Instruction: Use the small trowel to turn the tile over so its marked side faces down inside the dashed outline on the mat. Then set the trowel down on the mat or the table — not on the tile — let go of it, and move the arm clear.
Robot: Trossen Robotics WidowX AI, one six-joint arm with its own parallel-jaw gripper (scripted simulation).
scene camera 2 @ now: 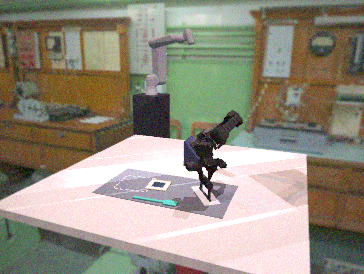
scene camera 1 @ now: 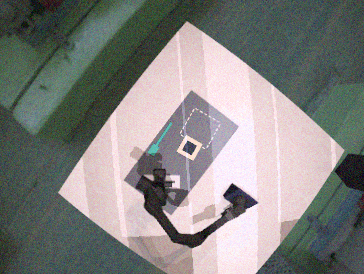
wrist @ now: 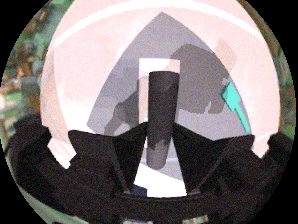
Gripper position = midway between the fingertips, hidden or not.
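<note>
Visible to me are a small trowel (wrist: pixel 159 78) and my gripper (wrist: pixel 159 125).
</note>
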